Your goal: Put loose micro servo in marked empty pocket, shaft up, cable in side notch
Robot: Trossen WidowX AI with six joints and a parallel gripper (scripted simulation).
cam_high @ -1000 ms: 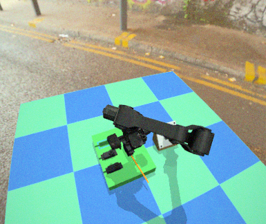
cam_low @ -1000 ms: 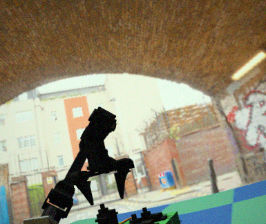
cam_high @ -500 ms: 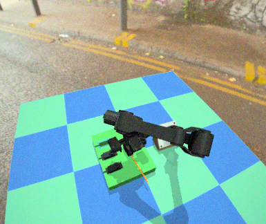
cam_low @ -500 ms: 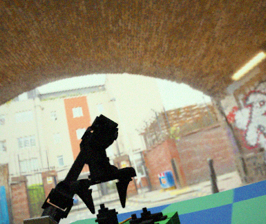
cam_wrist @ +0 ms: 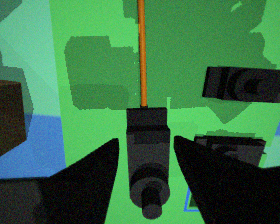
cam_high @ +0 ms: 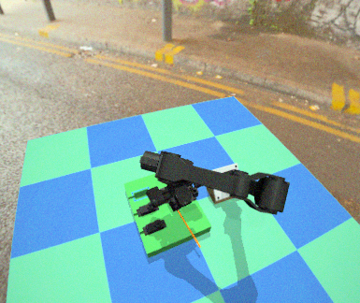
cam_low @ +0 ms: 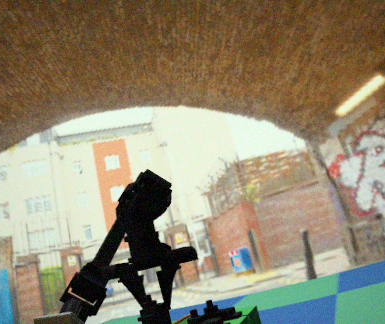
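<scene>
Right now my gripper tip is 70 mm above the green deck, 30 mm to the left of it and 10 mm past it.
</scene>
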